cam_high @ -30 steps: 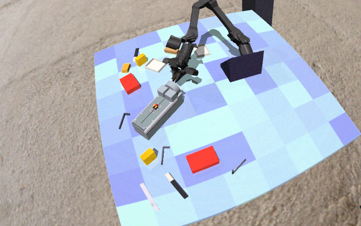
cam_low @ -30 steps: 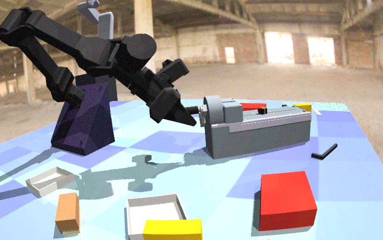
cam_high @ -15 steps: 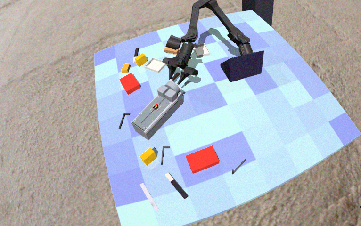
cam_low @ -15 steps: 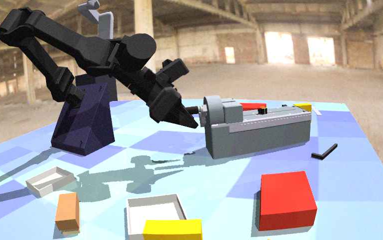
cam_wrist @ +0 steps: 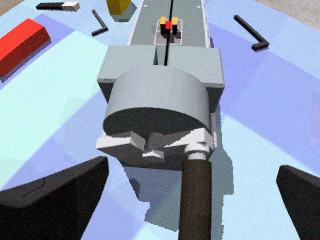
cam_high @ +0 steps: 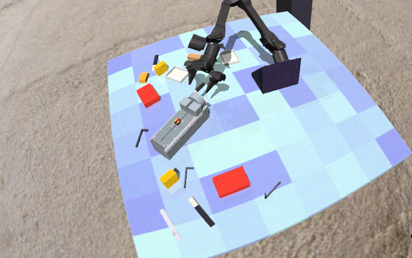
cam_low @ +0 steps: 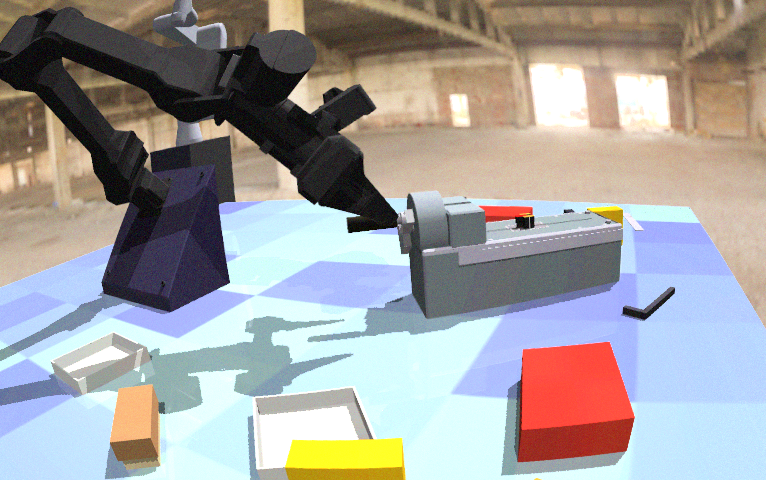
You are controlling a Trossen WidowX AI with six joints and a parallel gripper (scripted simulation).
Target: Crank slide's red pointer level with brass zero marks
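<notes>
The dark crank handle lies 1 cm to the right of my gripper tip, 1 cm below it and 1 cm behind it. Round my gripper tip: red pointer (12 cm ahead, 10 cm to the left, 3 cm below); tan block (32 cm to the right, 10 cm below, 9 cm behind).
</notes>
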